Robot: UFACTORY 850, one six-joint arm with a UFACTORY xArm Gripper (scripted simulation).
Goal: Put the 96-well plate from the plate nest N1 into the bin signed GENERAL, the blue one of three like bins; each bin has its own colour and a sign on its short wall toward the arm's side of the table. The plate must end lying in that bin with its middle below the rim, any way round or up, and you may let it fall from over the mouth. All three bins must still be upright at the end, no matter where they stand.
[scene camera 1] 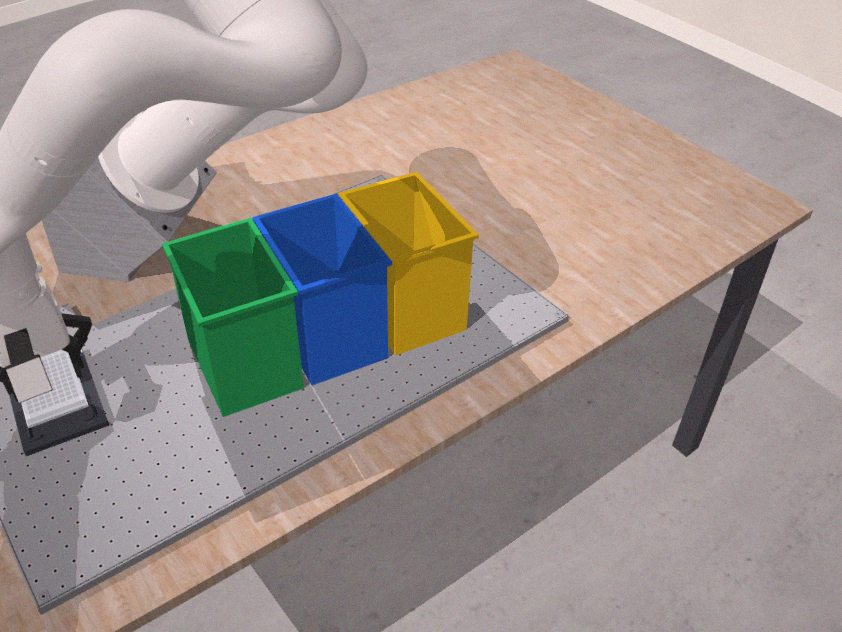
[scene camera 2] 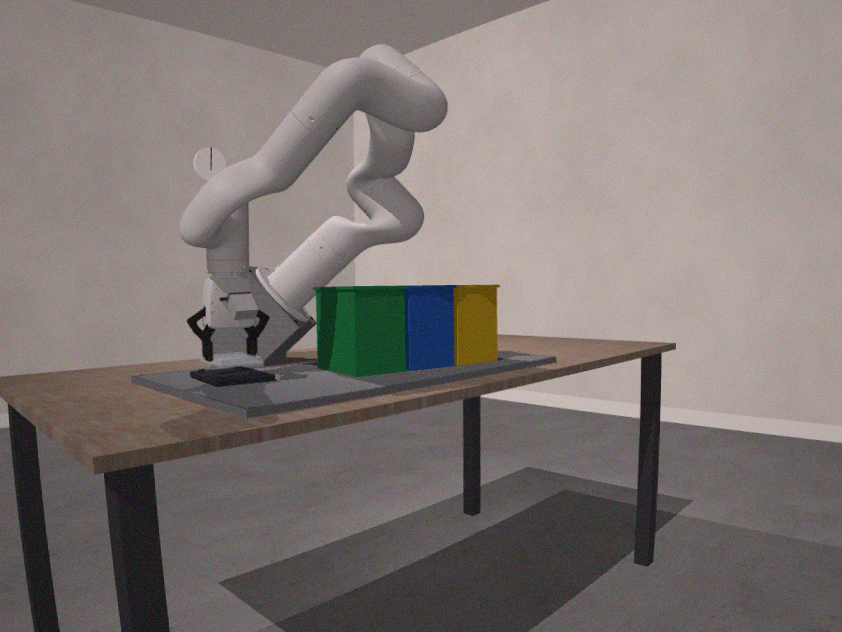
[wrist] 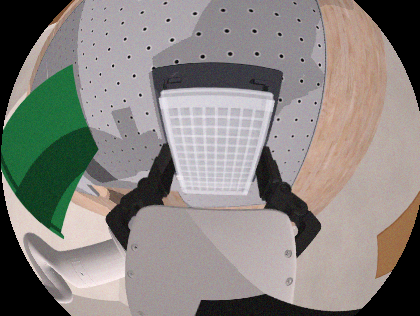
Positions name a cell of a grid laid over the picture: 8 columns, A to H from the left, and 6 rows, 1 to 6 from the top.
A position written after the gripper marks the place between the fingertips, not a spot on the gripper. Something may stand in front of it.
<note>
In view: the gripper (scene camera 1: A4), a white 96-well plate (scene camera 1: A4), a blue bin (scene camera 1: D4), a green bin (scene camera 1: C4), a yellow bin (scene camera 1: E3) and a dark plate nest (scene camera 1: A5).
The white 96-well plate shows as well in the wrist view (wrist: E4). The blue bin is seen too in scene camera 2 (scene camera 2: E3). The green bin also shows in scene camera 2 (scene camera 2: D4).
</note>
